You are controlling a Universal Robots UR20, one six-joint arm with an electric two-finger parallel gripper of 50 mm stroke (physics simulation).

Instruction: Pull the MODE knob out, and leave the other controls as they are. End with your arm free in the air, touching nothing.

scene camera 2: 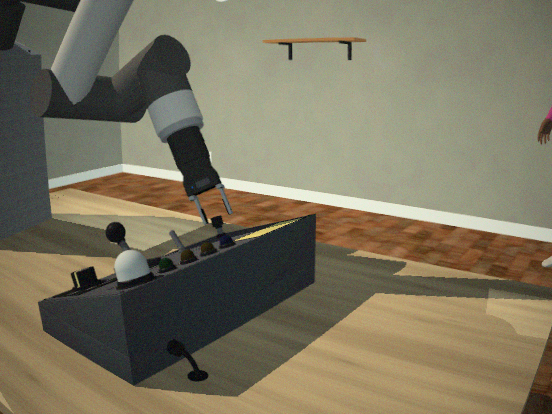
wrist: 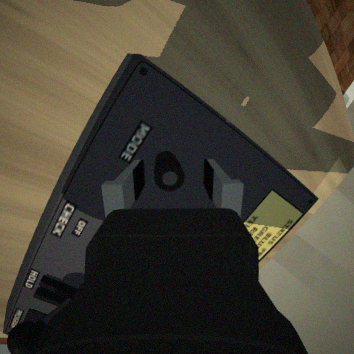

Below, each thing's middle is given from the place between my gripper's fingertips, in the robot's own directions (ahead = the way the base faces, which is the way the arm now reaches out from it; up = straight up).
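Mode knob [wrist: 168,175], 20 mm below my hand. Dark control console [scene camera 2: 148,315], 120 mm ahead of my hand, 170 mm to the right of it, 30 mm below it.
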